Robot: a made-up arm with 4 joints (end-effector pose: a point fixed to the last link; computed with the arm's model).
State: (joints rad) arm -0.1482 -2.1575 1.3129 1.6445
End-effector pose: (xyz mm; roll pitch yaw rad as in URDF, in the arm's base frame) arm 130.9 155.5 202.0 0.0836 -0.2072 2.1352
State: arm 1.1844 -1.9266 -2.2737 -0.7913
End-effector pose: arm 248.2 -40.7 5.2 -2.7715 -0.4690 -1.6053
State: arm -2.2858 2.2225 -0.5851 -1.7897
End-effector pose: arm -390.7 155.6 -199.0 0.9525 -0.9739 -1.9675
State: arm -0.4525 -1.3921 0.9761 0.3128
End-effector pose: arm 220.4 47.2 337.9 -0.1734 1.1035 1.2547
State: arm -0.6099 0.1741 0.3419 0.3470
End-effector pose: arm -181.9 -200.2 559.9 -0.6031 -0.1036 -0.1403
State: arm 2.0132 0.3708 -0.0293 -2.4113
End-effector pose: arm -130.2 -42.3 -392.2 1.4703 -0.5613 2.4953
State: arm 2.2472 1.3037 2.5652 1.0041
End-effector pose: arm -441.4 95.4 -98.7 2.8765 -0.6670 1.5675
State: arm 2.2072 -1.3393 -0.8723 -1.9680
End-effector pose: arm 187.0 -124.2 -241.8 0.4103 -1.0898 1.3420
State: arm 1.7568 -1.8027 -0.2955 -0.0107
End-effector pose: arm 218.2 -237.0 -0.9 -2.6730 -1.0471 -2.0276
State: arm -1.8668 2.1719 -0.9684 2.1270
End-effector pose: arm -414.7 137.0 -32.7 1.1304 0.9298 -0.3342
